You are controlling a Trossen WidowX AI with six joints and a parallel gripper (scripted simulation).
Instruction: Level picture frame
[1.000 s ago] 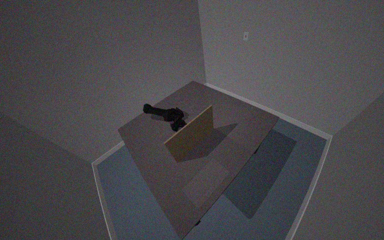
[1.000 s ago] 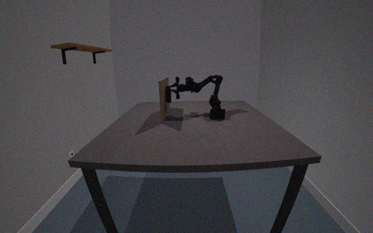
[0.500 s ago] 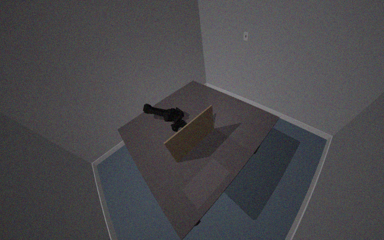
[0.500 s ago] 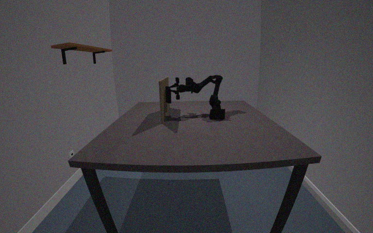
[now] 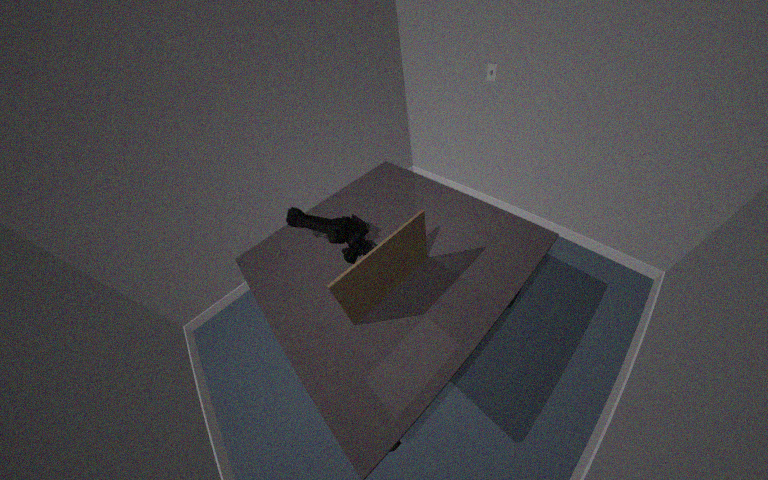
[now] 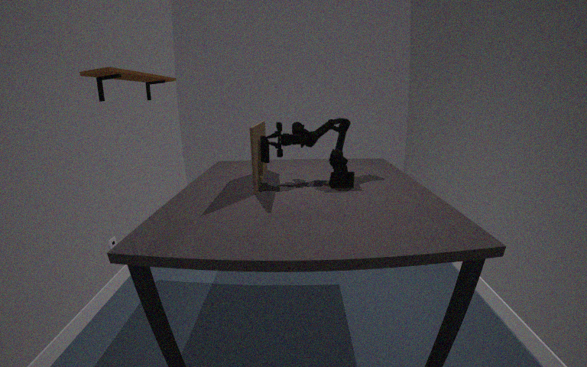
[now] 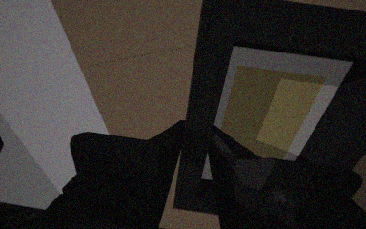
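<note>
The picture frame is 20 mm to the left of my gripper tip and 50 mm below it. The rest, counted from my gripper tip: tan wall board 20 mm ahead, 10 mm to the left, 60 mm below.
</note>
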